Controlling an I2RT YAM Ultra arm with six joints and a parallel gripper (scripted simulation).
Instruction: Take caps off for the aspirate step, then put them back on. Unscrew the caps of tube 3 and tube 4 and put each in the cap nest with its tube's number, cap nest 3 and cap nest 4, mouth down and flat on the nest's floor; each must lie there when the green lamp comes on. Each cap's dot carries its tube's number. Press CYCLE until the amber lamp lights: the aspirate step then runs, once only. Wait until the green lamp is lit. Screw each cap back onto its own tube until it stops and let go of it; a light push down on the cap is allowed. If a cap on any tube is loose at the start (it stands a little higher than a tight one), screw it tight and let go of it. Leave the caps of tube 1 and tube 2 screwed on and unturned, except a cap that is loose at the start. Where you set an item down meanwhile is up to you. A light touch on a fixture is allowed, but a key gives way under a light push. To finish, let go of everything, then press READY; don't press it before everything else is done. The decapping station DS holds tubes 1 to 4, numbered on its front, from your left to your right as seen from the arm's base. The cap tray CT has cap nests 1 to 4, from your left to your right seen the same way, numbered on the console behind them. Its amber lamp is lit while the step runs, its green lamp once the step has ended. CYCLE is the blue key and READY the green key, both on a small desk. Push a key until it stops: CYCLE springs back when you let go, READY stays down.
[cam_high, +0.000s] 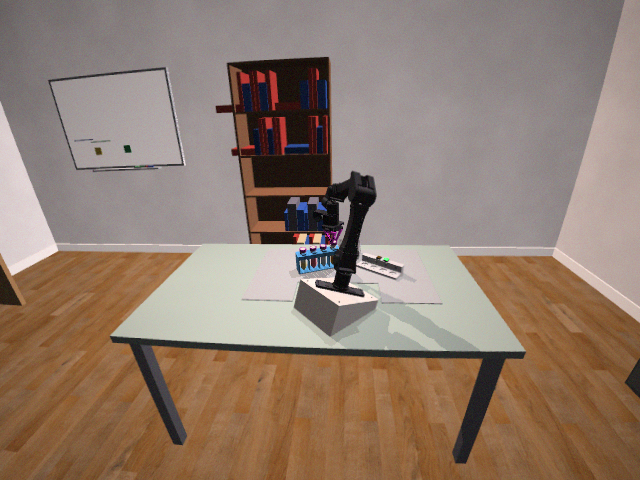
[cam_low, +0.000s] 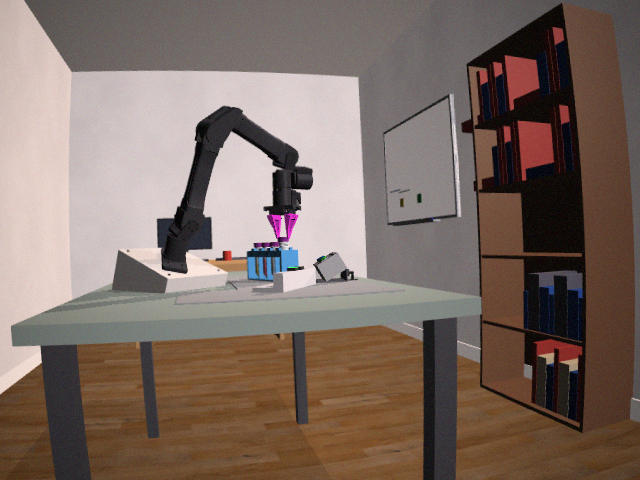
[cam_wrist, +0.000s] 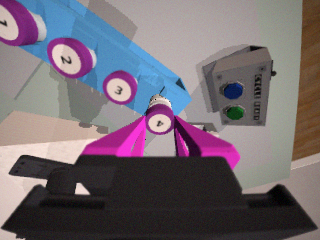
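The purple cap lies 10 mm below my hand. Round my hand: grey key desk: 100 mm ahead, 90 mm to the right, 80 mm below; blue cycle key: 90 mm ahead, 70 mm to the right, 70 mm below; green ready key: 110 mm to the right, 80 mm ahead, 70 mm below.
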